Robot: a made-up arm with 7 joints. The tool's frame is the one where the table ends. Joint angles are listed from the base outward.
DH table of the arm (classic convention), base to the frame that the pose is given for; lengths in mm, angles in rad. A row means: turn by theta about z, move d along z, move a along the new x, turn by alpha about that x. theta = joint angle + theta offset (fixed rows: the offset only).
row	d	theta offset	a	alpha
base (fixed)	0	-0.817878	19.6	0
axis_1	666.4	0.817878	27	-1.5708
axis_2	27.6	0	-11.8	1.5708
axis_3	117.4	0	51.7	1.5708
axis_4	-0.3	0	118.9	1.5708
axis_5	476.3	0	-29.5	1.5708
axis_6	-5.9	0	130.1	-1.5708
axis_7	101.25	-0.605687	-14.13	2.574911
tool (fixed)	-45.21	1.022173	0	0
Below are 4 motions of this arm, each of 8 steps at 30 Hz.
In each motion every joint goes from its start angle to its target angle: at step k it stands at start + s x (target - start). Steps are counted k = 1, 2, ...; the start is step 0. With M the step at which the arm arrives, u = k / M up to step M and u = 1 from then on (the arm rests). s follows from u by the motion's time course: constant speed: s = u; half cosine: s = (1 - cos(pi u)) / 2; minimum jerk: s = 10 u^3 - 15 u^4 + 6 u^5.
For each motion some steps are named. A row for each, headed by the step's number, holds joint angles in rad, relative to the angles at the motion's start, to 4 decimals.
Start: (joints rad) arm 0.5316 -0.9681 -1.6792 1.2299 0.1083 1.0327 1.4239
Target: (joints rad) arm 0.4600 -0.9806 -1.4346 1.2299 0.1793 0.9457 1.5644
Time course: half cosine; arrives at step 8
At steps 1, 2, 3, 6, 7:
1: -0.0027 -0.0005 0.0093 0.0000 0.0027 -0.0033 0.0053
2: -0.0105 -0.0018 0.0358 0.0000 0.0104 -0.0127 0.0206
3: -0.0221 -0.0039 0.0755 0.0000 0.0219 -0.0269 0.0434
6: -0.0611 -0.0107 0.2088 0.0000 0.0606 -0.0743 0.1199
7: -0.0689 -0.0120 0.2353 0.0000 0.0683 -0.0837 0.1352

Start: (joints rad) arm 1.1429 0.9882 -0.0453 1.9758 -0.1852 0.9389 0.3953
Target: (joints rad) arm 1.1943 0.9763 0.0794 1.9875 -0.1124 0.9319 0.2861
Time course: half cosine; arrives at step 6
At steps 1, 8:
1: 0.0034 -0.0008 0.0084 0.0008 0.0049 -0.0005 -0.0073
8: 0.0514 -0.0119 0.1247 0.0117 0.0728 -0.0070 -0.1092

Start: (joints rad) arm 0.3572 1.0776 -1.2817 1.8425 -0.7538 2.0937 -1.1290
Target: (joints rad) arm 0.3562 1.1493 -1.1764 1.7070 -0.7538 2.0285 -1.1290
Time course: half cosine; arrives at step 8
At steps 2, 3, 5, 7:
2: -0.0001 0.0105 0.0154 -0.0198 0.0000 -0.0095 0.0000
3: -0.0003 0.0221 0.0325 -0.0418 0.0000 -0.0201 0.0000
5: -0.0007 0.0496 0.0728 -0.0937 0.0000 -0.0451 0.0000
7: -0.0010 0.0690 0.1013 -0.1303 0.0000 -0.0627 0.0000

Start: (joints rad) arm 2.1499 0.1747 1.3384 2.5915 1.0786 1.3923 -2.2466
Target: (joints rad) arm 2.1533 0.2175 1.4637 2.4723 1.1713 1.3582 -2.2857
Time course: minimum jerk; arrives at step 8
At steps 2, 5, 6, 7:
2: 0.0004 0.0044 0.0130 -0.0123 0.0096 -0.0035 -0.0040
5: 0.0025 0.0310 0.0908 -0.0864 0.0672 -0.0247 -0.0283
6: 0.0030 0.0384 0.1123 -0.1069 0.0831 -0.0306 -0.0351
7: 0.0033 0.0421 0.1233 -0.1173 0.0912 -0.0336 -0.0385

